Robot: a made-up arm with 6 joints. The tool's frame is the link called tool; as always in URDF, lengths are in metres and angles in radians. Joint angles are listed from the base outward.
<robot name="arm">
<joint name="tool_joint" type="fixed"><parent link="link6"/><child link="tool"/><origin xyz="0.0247 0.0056 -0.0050" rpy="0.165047 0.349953 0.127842"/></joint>
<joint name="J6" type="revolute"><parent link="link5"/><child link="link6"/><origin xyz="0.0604 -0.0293 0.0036"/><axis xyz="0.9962 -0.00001 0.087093"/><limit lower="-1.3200" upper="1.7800"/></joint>
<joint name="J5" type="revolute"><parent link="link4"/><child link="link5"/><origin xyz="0.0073 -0.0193 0.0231"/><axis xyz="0.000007 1 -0.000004"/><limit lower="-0.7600" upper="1.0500"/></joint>
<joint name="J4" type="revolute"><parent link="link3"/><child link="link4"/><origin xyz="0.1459 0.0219 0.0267"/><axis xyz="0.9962 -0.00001 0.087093"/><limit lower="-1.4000" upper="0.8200"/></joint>
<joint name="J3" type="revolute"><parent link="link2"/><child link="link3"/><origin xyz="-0.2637 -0.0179 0.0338"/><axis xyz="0.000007 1 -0.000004"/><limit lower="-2.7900" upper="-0.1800"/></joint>
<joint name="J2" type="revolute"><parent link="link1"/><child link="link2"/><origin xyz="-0.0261 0.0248 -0.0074"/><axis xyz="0.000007 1 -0.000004"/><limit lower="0.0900" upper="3.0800"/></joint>
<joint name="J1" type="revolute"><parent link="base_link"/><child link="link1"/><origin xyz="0.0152 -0.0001 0.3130"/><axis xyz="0 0 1"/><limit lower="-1.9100" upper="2.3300"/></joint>
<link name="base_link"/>
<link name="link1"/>
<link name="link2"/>
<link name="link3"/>
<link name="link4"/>
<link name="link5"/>
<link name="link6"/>
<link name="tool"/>
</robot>
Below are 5 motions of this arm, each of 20 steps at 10 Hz.
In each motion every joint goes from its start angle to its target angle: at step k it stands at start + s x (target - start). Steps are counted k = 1, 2, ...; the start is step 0. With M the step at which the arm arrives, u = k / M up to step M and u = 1 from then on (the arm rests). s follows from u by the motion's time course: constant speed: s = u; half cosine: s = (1 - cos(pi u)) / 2; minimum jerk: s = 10 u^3 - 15 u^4 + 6 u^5.
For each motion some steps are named. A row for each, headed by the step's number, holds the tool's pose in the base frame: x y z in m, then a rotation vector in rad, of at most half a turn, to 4 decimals.
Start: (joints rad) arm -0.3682 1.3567 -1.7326 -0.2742 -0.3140 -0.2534
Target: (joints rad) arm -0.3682 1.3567 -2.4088 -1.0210 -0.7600 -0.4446
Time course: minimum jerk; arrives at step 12
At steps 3, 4, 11, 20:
3: 0.1294 -0.0429 0.7522 -0.5365 -0.3395 -0.4916
4: 0.1152 -0.0311 0.7681 -0.6485 -0.4366 -0.5369
11: 0.0042 0.0752 0.8138 -1.4488 -1.0899 -0.9637
20: 0.0036 0.0759 0.8137 -1.4539 -1.0935 -0.9671

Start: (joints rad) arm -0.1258 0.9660 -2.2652 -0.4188 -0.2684 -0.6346
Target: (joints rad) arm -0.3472 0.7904 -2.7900 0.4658 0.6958 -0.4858
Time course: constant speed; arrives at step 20
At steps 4, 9, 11, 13, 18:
4: -0.1730 0.0185 0.7812 -0.5346 -1.0563 -0.7283
9: -0.1940 0.0284 0.7664 -0.4103 -1.0238 -0.5480
11: -0.2009 0.0359 0.7599 -0.3834 -1.0103 -0.4648
13: -0.2071 0.0454 0.7531 -0.3702 -0.9950 -0.3778
18: -0.2200 0.0766 0.7340 -0.3977 -0.9432 -0.1555

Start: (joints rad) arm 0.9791 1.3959 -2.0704 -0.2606 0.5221 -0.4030
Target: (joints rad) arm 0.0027 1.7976 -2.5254 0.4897 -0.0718 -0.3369
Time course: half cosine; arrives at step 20
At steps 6, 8, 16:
6: 0.1352 0.0911 0.7316 -0.3222 -0.0311 0.6539
8: 0.1573 0.0846 0.7351 -0.2125 -0.0763 0.5915
16: 0.2337 0.0024 0.7386 0.1787 -0.3702 0.2759

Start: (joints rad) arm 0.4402 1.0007 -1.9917 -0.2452 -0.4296 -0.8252
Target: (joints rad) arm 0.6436 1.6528 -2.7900 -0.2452 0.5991 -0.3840
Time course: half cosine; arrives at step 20
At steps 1, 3, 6, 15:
1: -0.0626 -0.0459 0.7906 -0.4098 -1.0834 -0.2896
3: -0.0528 -0.0431 0.7935 -0.4069 -1.0456 -0.2532
6: -0.0221 -0.0327 0.8000 -0.3939 -0.9248 -0.1420
15: 0.0970 0.0303 0.7839 -0.2911 -0.3715 0.2713

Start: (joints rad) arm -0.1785 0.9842 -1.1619 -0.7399 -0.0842 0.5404
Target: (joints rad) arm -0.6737 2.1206 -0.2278 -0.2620 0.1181 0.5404
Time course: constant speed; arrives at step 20
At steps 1, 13, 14, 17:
1: 0.1151 -0.0063 0.6465 -0.0232 0.2377 -0.1075
13: 0.1884 -0.0972 0.3684 0.6815 1.4483 -0.4517
14: 0.1787 -0.0984 0.3487 0.7534 1.5430 -0.4844
17: 0.1421 -0.0938 0.3006 0.9777 1.8226 -0.5806

